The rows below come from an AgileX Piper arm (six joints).
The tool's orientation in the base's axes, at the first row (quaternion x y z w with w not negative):
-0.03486, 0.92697, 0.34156, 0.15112
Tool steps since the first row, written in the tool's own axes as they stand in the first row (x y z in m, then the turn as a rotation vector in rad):
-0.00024, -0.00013, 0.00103, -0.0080, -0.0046, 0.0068
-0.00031, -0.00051, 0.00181, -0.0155, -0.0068, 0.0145
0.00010, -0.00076, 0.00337, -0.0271, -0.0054, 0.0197
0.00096, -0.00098, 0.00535, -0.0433, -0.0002, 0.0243
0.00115, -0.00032, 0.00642, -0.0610, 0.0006, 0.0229
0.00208, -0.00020, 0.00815, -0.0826, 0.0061, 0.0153
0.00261, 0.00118, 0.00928, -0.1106, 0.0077, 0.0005
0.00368, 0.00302, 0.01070, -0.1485, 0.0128, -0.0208
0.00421, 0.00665, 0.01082, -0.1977, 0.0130, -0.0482
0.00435, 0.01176, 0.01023, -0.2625, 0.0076, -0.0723
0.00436, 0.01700, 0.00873, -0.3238, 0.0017, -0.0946
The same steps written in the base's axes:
0.00051, 0.00055, -0.00075, 0.0101, 0.0006, -0.0053
0.00084, 0.00076, -0.00153, 0.0196, 0.0035, -0.0100
0.00090, 0.00159, -0.00293, 0.0318, 0.0075, -0.0093
0.00062, 0.00273, -0.00476, 0.0475, 0.0138, -0.0045
0.00060, 0.00393, -0.00518, 0.0638, 0.0128, 0.0024
0.00014, 0.00517, -0.00663, 0.0815, 0.0113, 0.0179
-0.00030, 0.00698, -0.00675, 0.1041, 0.0019, 0.0381
-0.00127, 0.00934, -0.00695, 0.1339, -0.0093, 0.0681
-0.00235, 0.01221, -0.00494, 0.1737, -0.0287, 0.1029
-0.00349, 0.01574, -0.00138, 0.2301, -0.0509, 0.1367
-0.00477, 0.01878, 0.00297, 0.2837, -0.0721, 0.1677

